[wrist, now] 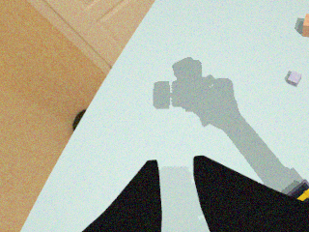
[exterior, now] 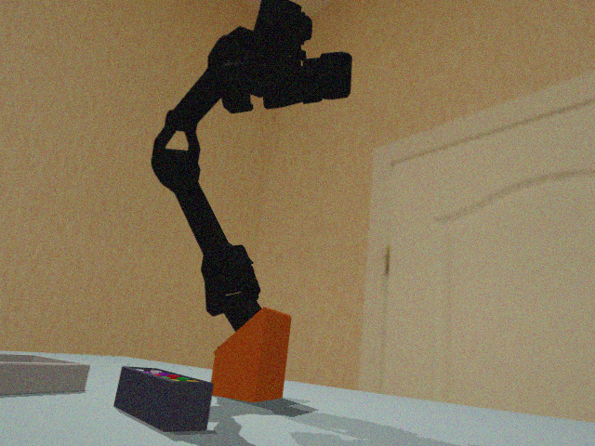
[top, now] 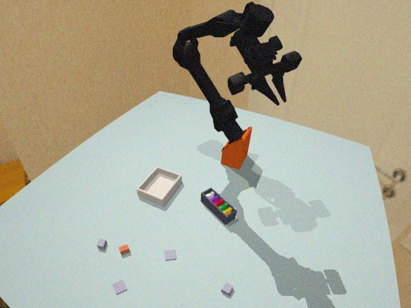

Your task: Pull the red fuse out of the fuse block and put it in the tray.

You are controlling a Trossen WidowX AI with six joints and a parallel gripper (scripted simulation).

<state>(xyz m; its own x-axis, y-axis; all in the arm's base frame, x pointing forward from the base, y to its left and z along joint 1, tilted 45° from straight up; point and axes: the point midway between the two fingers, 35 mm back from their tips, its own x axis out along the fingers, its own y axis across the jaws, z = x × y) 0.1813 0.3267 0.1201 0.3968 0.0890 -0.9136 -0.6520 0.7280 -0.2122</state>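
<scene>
Right now the red fuse is 5 cm ahead of my gripper tip, 11 cm to the right of it and 35 cm below it. The rest, counted from my gripper tip: tray: 8 cm ahead, 32 cm to the right, 37 cm below.
</scene>
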